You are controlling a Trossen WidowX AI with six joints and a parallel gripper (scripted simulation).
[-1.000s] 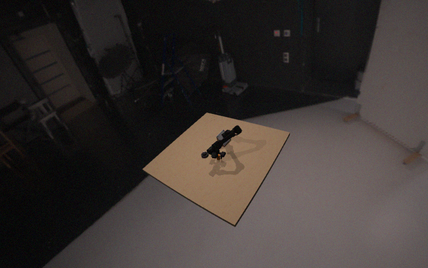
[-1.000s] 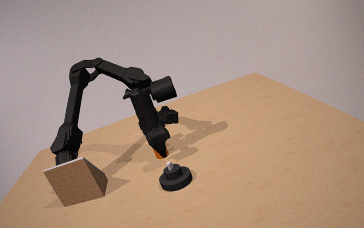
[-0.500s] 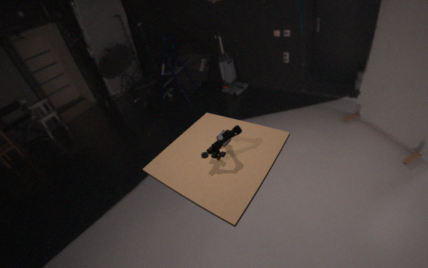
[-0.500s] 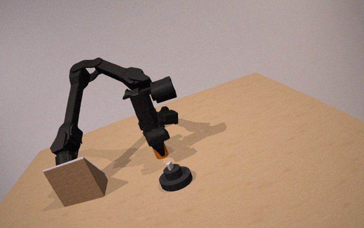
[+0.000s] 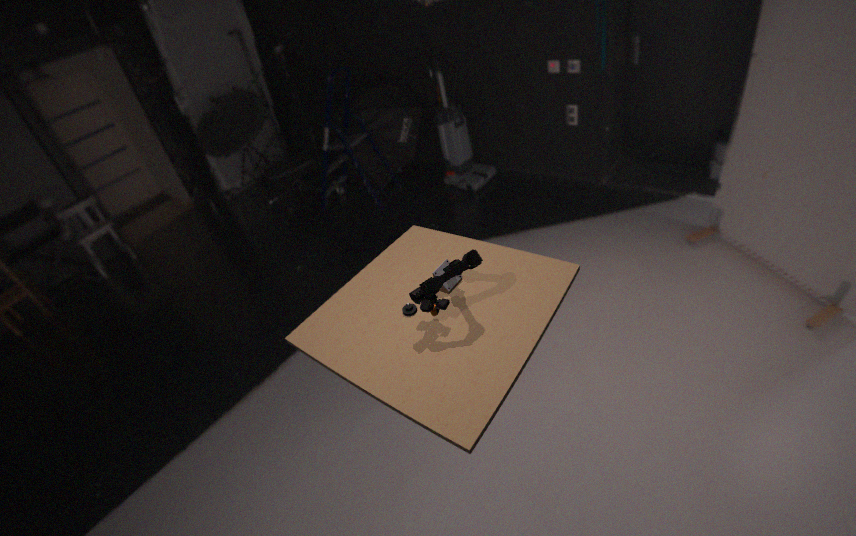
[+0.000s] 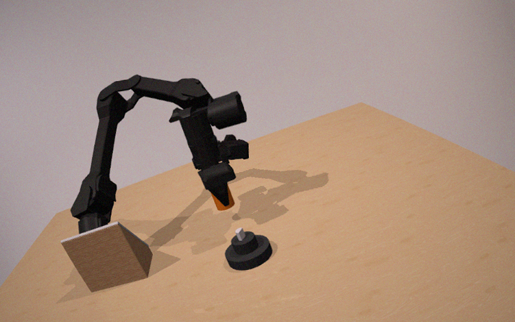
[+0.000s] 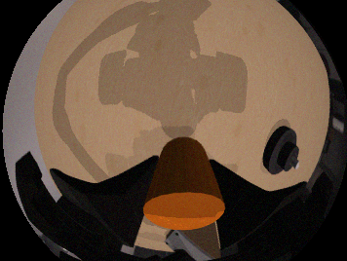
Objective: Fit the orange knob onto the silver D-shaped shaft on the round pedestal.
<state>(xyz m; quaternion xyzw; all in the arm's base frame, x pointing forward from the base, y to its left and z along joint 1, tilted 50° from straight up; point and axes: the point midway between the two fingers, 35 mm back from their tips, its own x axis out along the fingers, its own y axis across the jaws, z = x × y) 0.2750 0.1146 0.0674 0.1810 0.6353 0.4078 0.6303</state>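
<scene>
The black round pedestal is 4 cm ahead of my gripper tip, 17 cm to the right of it and 2 cm below it. Round my gripper tip: orange knob (3 cm above).
</scene>
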